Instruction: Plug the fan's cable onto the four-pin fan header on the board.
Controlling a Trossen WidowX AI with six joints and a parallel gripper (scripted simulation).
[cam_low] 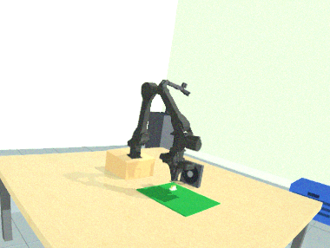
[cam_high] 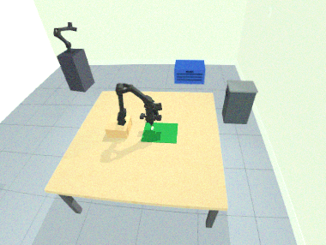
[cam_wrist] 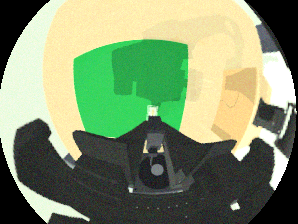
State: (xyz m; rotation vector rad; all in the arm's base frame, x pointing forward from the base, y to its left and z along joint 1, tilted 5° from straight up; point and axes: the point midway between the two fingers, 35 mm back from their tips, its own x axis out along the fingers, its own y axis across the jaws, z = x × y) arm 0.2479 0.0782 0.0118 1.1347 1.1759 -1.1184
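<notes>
Now: the dark plug 1 cm to the left of my gripper tip and 1 cm above it. Also, from my gripper tip: green board 8 cm ahead, 2 cm to the right, 8 cm below; then black fan 4 cm behind, 14 cm to the left.
</notes>
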